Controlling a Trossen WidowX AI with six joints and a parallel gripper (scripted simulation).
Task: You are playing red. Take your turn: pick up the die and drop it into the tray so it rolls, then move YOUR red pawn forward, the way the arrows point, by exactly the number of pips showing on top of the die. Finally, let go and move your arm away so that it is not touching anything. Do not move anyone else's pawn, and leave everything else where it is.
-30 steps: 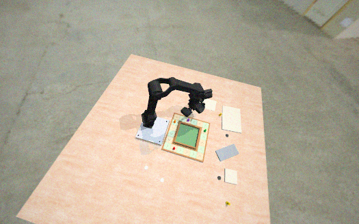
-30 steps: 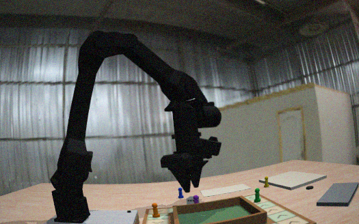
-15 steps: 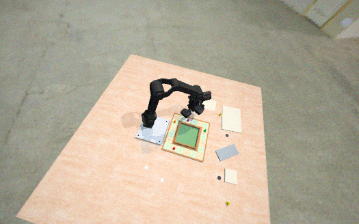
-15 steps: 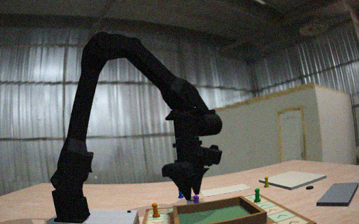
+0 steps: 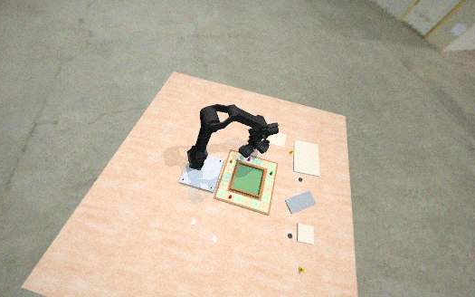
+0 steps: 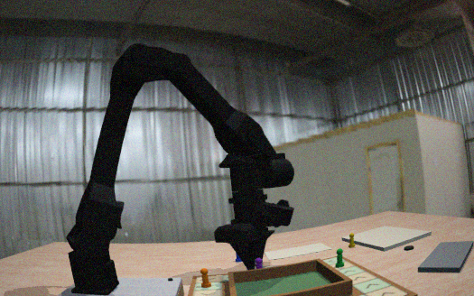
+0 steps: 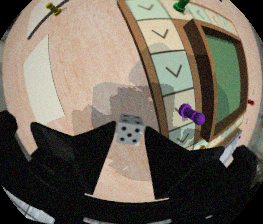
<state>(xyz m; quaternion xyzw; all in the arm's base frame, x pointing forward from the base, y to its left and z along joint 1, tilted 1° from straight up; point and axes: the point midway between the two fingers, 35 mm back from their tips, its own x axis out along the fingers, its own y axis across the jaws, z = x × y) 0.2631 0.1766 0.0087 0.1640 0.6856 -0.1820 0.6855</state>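
The red pawn lies 29 cm to the right of my gripper tip, 4 cm behind it and 2 cm above it. The rest, counted from my gripper tip: white die right at my gripper tip; then purple pawn 7 cm to the right, 2 cm above; then blue pawn 12 cm to the left, 2 cm behind, 1 cm above.
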